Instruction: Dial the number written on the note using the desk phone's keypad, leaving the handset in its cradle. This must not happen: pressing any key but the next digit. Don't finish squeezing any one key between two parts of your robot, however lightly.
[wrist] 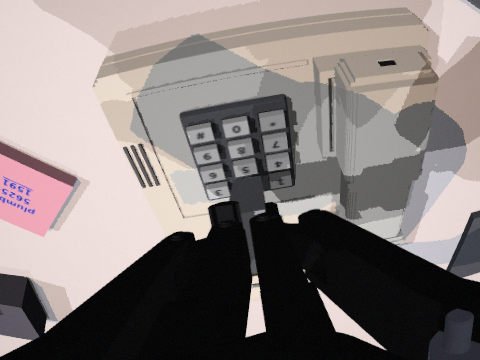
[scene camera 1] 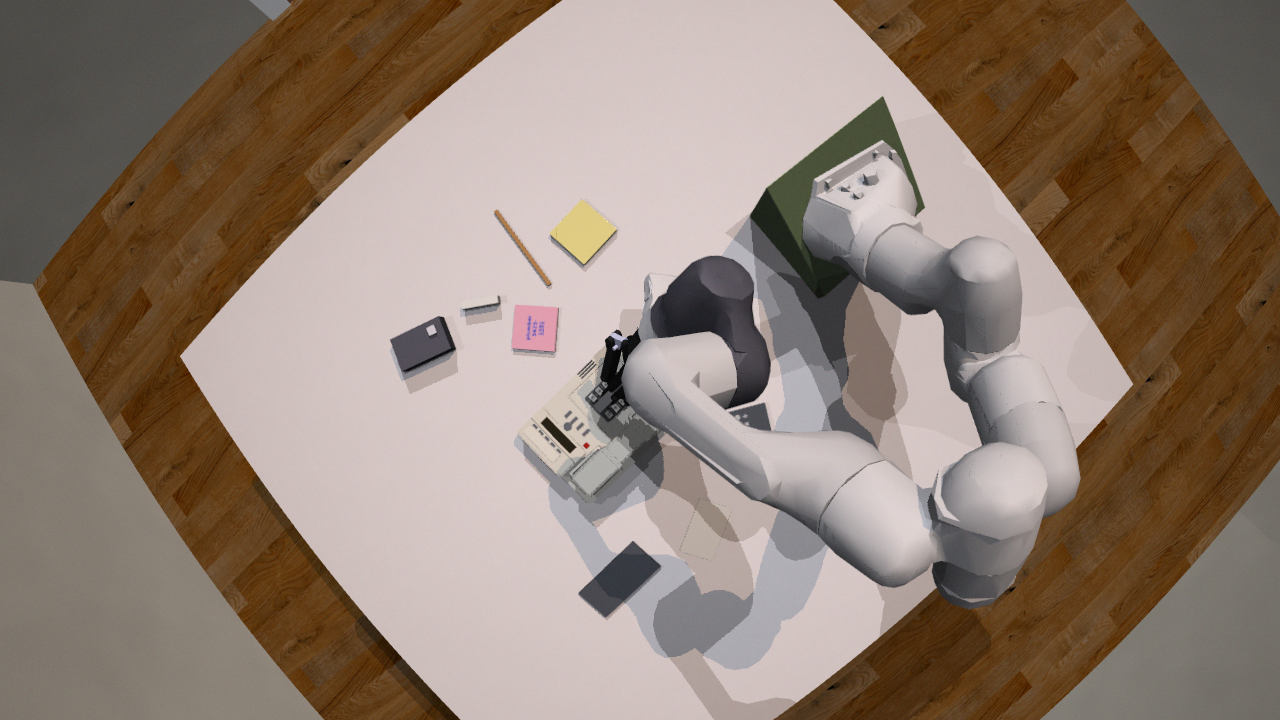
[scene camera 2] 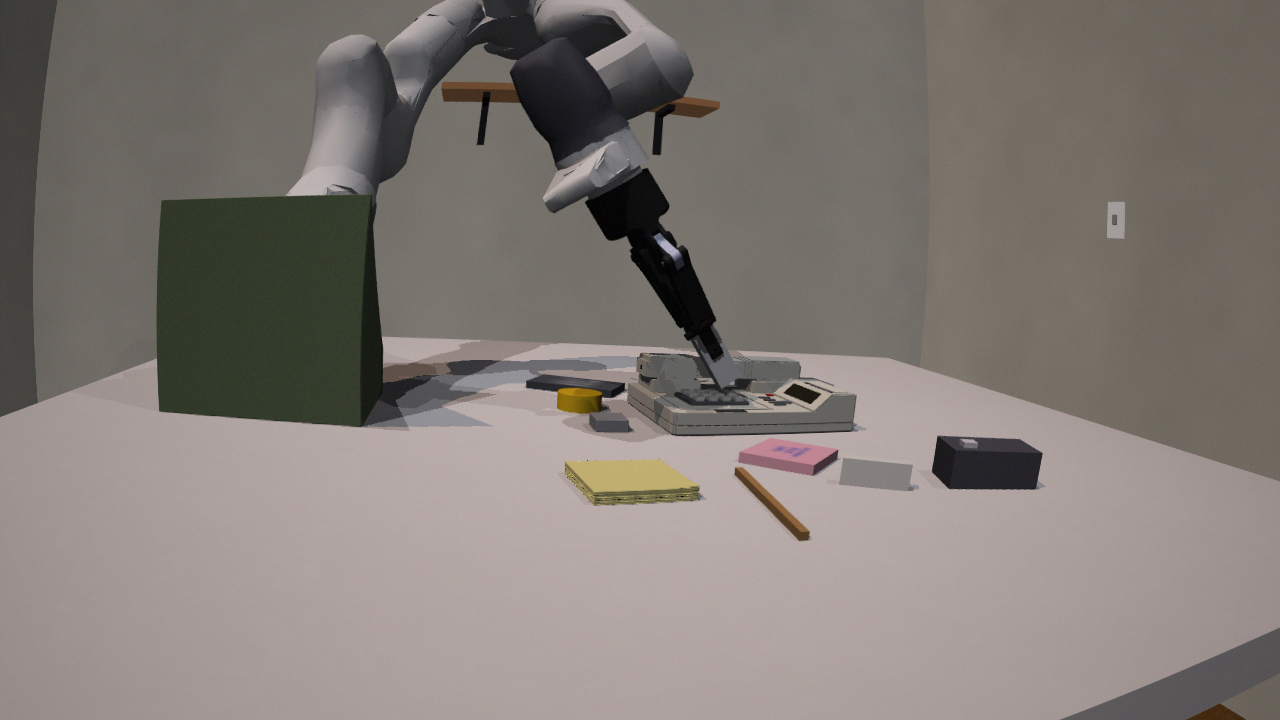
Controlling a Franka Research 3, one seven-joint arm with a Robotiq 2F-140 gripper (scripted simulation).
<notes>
I see my gripper (scene camera 2: 728, 380), a wooden pencil (scene camera 2: 776, 508) and a grey block (scene camera 2: 600, 421).
My gripper shows as well in the wrist view (wrist: 251, 201) and in scene camera 1 (scene camera 1: 602, 404). The wrist view misses the wooden pencil: it is out of frame. The wrist view does not show the grey block: it is out of frame.
</notes>
